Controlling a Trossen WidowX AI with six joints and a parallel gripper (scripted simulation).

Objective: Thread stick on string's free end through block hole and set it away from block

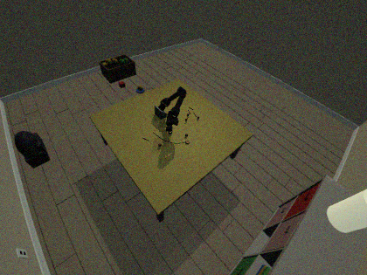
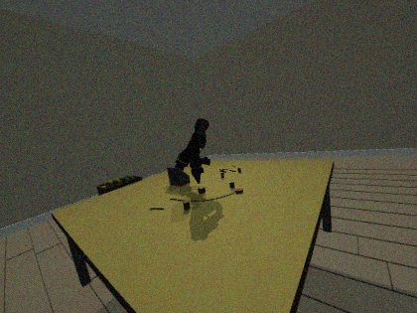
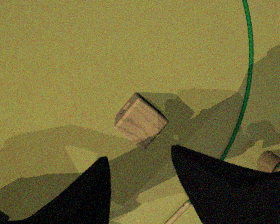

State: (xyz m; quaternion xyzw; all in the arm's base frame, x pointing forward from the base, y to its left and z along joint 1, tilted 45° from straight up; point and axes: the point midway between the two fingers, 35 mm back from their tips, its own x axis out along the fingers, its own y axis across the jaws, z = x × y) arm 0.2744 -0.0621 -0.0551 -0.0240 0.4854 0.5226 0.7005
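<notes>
The wooden block is 10 mm ahead of my gripper tip and 40 mm below it. Round my gripper tip: round wooden button 210 mm ahead, 70 mm to the left, 50 mm below; then thin wooden stick 50 mm behind, 120 mm to the right, 60 mm below; then wooden cylinder 130 mm ahead, 120 mm to the left, 40 mm below.
</notes>
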